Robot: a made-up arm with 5 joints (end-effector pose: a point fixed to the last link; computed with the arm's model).
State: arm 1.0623 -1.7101 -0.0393 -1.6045 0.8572
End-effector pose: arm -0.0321 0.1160 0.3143 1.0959 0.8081 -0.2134
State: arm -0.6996 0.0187 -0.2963 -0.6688 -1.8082
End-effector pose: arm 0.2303 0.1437 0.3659 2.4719 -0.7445 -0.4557
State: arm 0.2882 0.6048 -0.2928 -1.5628 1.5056
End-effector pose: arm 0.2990 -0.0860 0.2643 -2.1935 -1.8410 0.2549
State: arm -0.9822 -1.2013 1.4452 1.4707 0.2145
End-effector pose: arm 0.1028 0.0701 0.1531 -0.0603 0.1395 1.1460
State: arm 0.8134 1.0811 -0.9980 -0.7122 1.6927
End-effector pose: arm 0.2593 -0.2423 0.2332 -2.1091 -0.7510 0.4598
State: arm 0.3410 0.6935 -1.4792 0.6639 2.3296
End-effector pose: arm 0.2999 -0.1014 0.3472 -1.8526 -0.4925 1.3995
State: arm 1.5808 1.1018 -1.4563 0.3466 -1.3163
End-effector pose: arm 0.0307 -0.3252 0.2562 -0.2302 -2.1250 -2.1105
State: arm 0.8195 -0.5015 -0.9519 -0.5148 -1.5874
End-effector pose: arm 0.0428 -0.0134 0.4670 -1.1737 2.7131 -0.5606
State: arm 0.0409 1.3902 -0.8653 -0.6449 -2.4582
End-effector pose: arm 0.3647 -0.0231 0.1181 1.9797 -0.6954 -1.7790
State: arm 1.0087 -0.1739 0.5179 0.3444 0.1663
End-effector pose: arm 0.1569 -0.1980 0.2014 -0.4861 -0.7700 -0.8310
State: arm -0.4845 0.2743 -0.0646 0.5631 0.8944
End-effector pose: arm 0.2879 0.1171 0.2028 -0.1540 -0.8431 1.2546
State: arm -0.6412 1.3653 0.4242 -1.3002 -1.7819
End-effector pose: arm 0.1856 0.0932 0.0158 1.0787 -0.3754 -1.0657
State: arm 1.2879 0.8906 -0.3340 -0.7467 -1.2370
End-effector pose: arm 0.1209 -0.3003 0.1659 -0.0024 -2.1806 -1.7289
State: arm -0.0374 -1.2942 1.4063 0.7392 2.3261
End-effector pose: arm 0.1794 -0.0049 0.1770 -0.8107 -0.3924 2.1929
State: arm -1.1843 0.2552 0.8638 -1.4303 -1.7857
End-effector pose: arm 0.1331 0.1923 0.1646 1.9029 -0.1171 -0.4437
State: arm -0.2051 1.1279 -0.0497 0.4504 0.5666
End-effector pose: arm 0.2543 0.0335 0.0247 -0.0067 -0.0426 0.7229
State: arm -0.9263 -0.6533 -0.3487 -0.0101 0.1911
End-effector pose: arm 0.1161 0.0792 0.4393 1.0063 -2.4347 0.3849
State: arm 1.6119 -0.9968 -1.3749 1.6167 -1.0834
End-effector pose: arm 0.0374 0.0817 0.3853 -0.6530 -2.6696 -1.1642
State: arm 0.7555 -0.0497 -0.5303 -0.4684 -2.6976
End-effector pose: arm 0.1864 -0.1479 0.4076 -2.4739 1.6047 0.7755
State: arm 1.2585 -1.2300 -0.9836 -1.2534 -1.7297
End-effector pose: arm -0.0201 0.1659 0.3245 -0.4586 1.7243 -2.4817
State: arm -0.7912 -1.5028 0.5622 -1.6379 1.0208
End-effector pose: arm 0.0367 -0.0216 0.3570 0.2093 2.3071 0.9857
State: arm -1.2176 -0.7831 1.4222 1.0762 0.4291
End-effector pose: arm 0.0878 0.0900 0.1312 -0.0655 0.1472 1.5950
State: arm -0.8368 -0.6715 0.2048 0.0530 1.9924
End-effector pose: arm 0.1706 0.1254 0.3607 -1.3023 -2.1077 1.5918
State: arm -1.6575 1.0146 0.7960 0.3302 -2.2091
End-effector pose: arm 0.0471 0.0799 0.0287 -0.5357 -0.2182 -0.5837
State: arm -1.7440 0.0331 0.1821 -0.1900 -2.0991
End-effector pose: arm 0.0082 0.2628 0.2503 1.4462 0.5694 -0.3196
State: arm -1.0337 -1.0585 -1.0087 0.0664 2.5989
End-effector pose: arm -0.0087 -0.1081 0.4203 -2.0499 -2.1643 -0.6351
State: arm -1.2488 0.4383 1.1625 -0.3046 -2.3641
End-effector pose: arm 0.0926 0.1141 0.0649 0.2809 0.0747 -1.1563
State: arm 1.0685 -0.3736 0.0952 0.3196 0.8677
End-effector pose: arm 0.1416 -0.1985 0.3193 -1.2413 -0.8994 -0.1987
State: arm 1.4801 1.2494 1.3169 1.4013 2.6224
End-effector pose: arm 0.0332 0.0079 0.1531 2.2079 -1.0832 0.4995
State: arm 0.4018 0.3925 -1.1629 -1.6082 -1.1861
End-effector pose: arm 0.1841 -0.0704 0.3997 -1.0032 2.2678 -0.7737
